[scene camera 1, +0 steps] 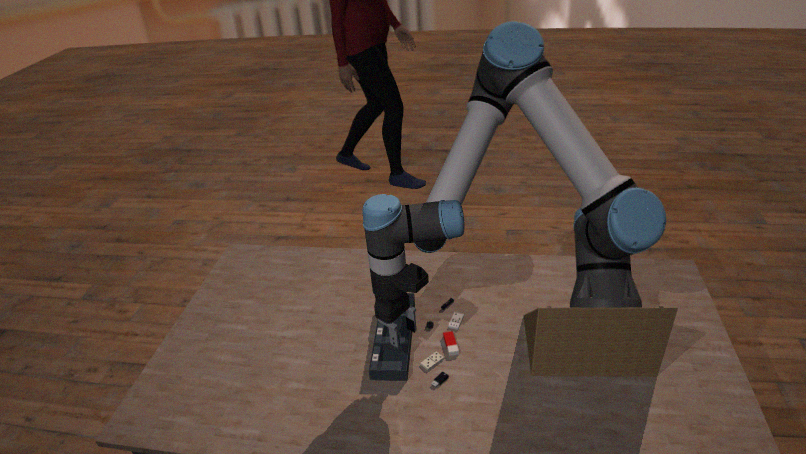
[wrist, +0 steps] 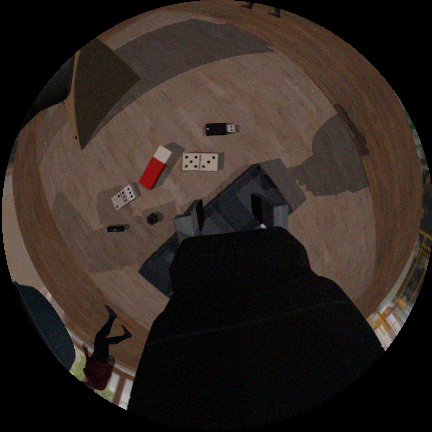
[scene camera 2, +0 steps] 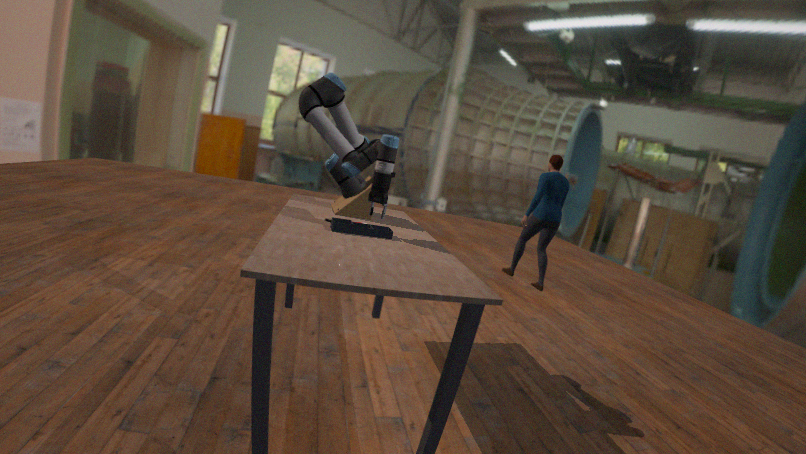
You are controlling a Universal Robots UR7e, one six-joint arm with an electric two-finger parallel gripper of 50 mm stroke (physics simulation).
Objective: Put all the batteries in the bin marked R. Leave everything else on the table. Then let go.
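Frame: origin at the arm's base, x ahead, y left, z up, level; metres.
Seen in the pictures: gripper, between the fingertips: [scene camera 1: 403,337] [wrist: 227,206] [scene camera 2: 376,216]; arm's base, origin of its link: [scene camera 1: 605,311] [scene camera 2: 355,190].
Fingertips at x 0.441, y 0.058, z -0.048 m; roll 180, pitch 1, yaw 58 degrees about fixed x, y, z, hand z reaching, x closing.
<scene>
Pixels of each thing's top centre, then the offset from my fingertips to it.
- dark compartment tray, centre of its top: [wrist: 206,248] [scene camera 1: 393,327] [scene camera 2: 362,223] 0.036 m ahead, 0.060 m right, 0.032 m down
- small dark rod with light print, centre of its top: [wrist: 112,229] [scene camera 1: 447,301] 0.084 m back, 0.192 m right, 0.061 m down
- black nut-like piece, centre of its top: [wrist: 150,219] [scene camera 1: 429,323] 0.046 m back, 0.112 m right, 0.063 m down
- white domino, centre of its top: [wrist: 121,197] [scene camera 1: 456,319] 0.109 m back, 0.131 m right, 0.064 m down
- cream domino, centre of its top: [wrist: 199,161] [scene camera 1: 432,359] 0.062 m back, 0.004 m left, 0.064 m down
- red-and-white eraser, centre of its top: [wrist: 153,166] [scene camera 1: 450,341] 0.101 m back, 0.051 m right, 0.058 m down
- USB stick, centre of its top: [wrist: 219,127] [scene camera 1: 439,378] 0.083 m back, 0.059 m left, 0.064 m down
A dark compartment tray [scene camera 1: 389,373] [scene camera 2: 360,228] [wrist: 160,272] stands on the table. Its small white labels show in scene camera 1, but their letters are too small to read, so I cannot tell which bin is R. My gripper [scene camera 1: 402,329] [scene camera 2: 377,213] [wrist: 227,206] is open and empty, pointing down with its fingers over the tray. The gripper body hides part of the tray in the wrist view. A small dark rod with light print [scene camera 1: 446,305] [wrist: 116,228] lies on the table beside the tray; I cannot tell for certain whether it is a battery. No battery shows in the visible compartments.
Beside the tray lie a black nut-like piece [scene camera 1: 429,325] [wrist: 153,218], a white domino [scene camera 1: 456,320] [wrist: 124,197], a cream domino [scene camera 1: 432,360] [wrist: 200,162], a red-and-white eraser [scene camera 1: 450,342] [wrist: 153,173] and a USB stick [scene camera 1: 439,380] [wrist: 216,129]. A brown panel [scene camera 1: 603,341] [wrist: 100,90] stands near the arm's base.
</scene>
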